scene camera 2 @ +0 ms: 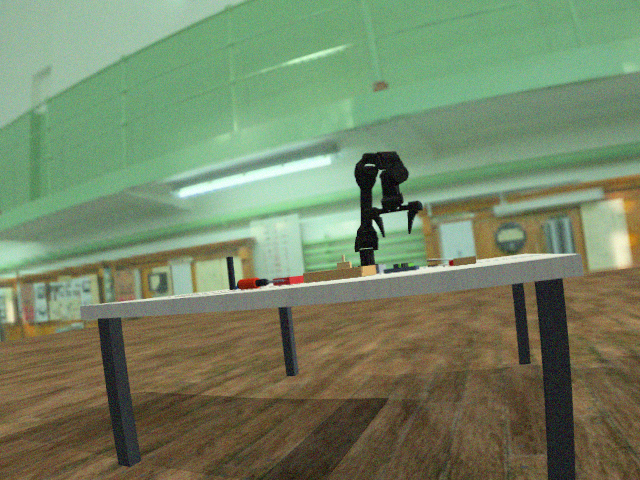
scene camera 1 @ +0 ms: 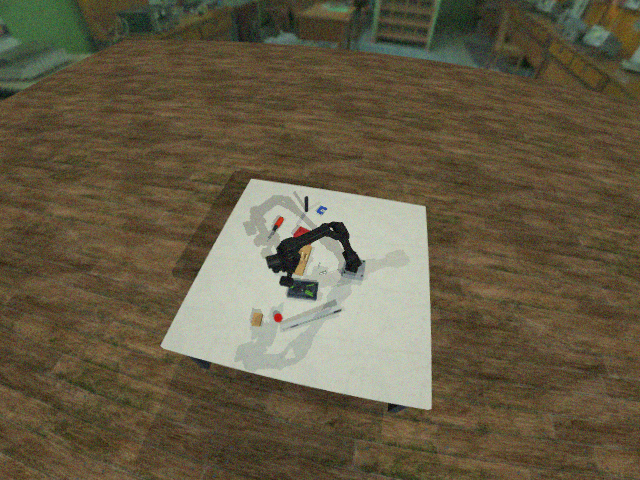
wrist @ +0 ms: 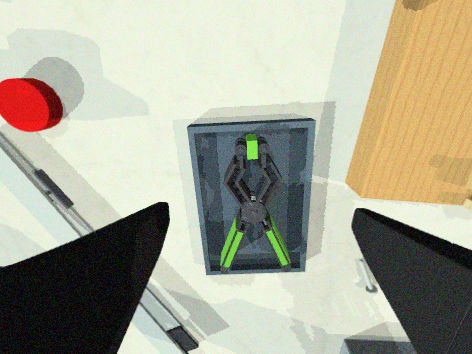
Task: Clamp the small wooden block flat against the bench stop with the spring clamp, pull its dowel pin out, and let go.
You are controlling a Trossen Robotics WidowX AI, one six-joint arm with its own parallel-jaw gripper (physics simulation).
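Seen in the pictures: gripper, fingertip midpoint: [scene camera 2: 396,235] [scene camera 1: 291,277] [wrist: 260,214]; arm's base at its link origin: [scene camera 2: 368,265] [scene camera 1: 352,267].
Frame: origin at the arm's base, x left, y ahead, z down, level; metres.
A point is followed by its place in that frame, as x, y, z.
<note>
The spring clamp [scene camera 1: 309,292] @(0.224, 0.180, 0.007) [wrist: 254,212] @(0.208, 0.225, 0.007), black with green handles and a green jaw pad, lies in a dark blue-grey tray [wrist: 310,200] @(0.158, 0.237, 0.020). My gripper [scene camera 2: 397,234] @(0.220, 0.277, -0.083) [wrist: 260,214] @(0.220, 0.277, -0.083) is open and empty, high above the tray, pointing down; in the wrist view its fingertips stand left and right of the tray, level with the clamp's pivot. The small wooden block [scene camera 2: 343,265] @(0.027, 0.296, -0.009) stands on the wooden bench board [scene camera 1: 300,269] @(0.105, 0.272, 0.002) [scene camera 2: 330,275] @(0.030, 0.409, 0.019) [wrist: 405,125] @(0.112, 0.316, 0.002), its dowel pin [scene camera 2: 343,257] @(0.028, 0.291, -0.036) upright. The block does not show in the wrist view, and I cannot make out the bench stop clearly.
A red cylinder [scene camera 1: 277,317] @(0.404, 0.289, 0.017) [wrist: 22,105] @(0.401, 0.289, 0.018), a tan block [scene camera 1: 256,319] @(0.449, 0.384, 0.013) and a long metal bar [scene camera 1: 312,319] @(0.355, 0.120, 0.029) lie beyond the tray. A bolt [wrist: 366,275] @(0.071, 0.153, 0.028) lies near the board. A screwdriver [scene camera 1: 279,223] @(-0.182, 0.516, 0.005), red box [scene camera 1: 301,231] @(-0.184, 0.369, 0.032), black cylinder [scene camera 1: 306,204] @(-0.362, 0.396, -0.034) and blue piece [scene camera 1: 321,209] @(-0.406, 0.311, 0.026) are farther off.
</note>
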